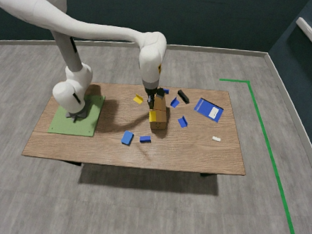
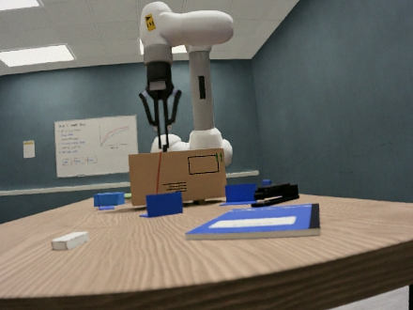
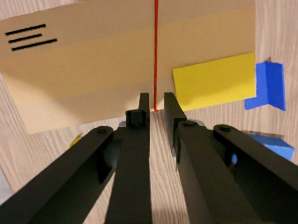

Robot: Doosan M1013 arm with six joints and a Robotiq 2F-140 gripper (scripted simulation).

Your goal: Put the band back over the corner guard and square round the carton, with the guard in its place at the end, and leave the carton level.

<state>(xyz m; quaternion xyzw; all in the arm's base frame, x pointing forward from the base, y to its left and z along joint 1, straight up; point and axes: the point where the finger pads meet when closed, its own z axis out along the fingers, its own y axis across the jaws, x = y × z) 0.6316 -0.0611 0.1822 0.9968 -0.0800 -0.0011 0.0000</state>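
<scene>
My hand is 120 mm above the brown carton, 50 mm short of it and 20 mm to the right of it. Round my hand: white eraser 500 mm ahead, 190 mm below, 170 mm to the right.
</scene>
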